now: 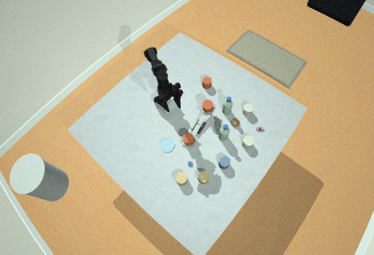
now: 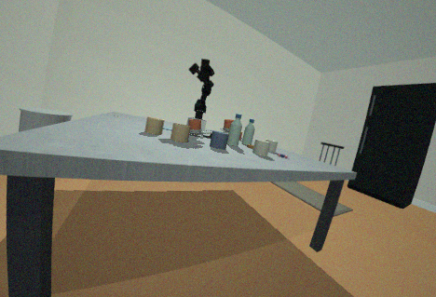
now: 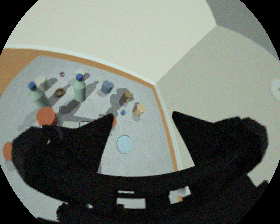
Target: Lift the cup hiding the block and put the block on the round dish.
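Now: gripper tip 300 mm above the block and 90 mm short of it. From my gripper tip the other things lie so: small blue piece 330 mm below, 190 mm ahead, 110 mm to the right; then blue cup 370 mm ahead, 300 mm below, 10 mm to the left; then round pale blue dish 340 mm below, 110 mm to the right, 10 mm behind.
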